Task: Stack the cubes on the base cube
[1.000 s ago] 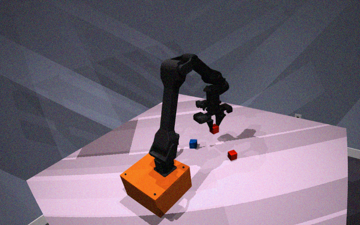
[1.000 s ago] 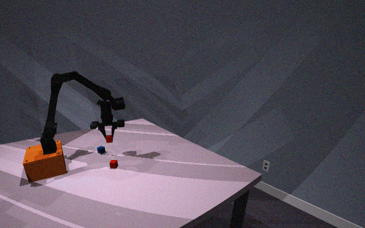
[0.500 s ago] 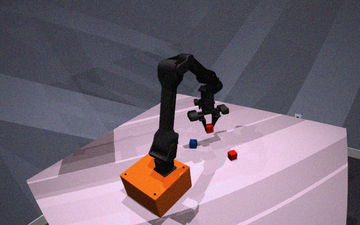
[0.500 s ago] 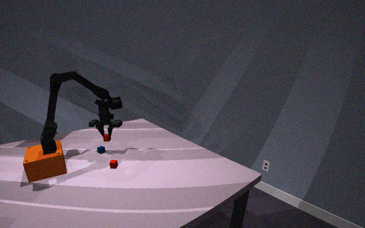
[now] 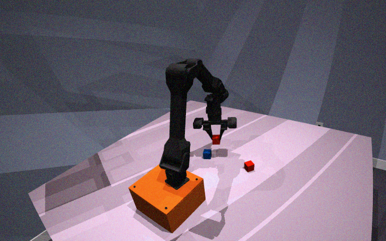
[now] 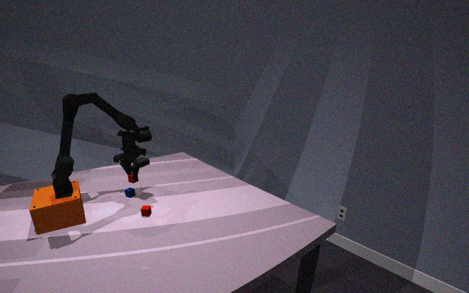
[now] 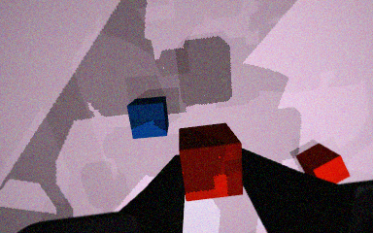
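The blue cube is 9 cm below my gripper tip, 4 cm to the left of it and 2 cm behind it.
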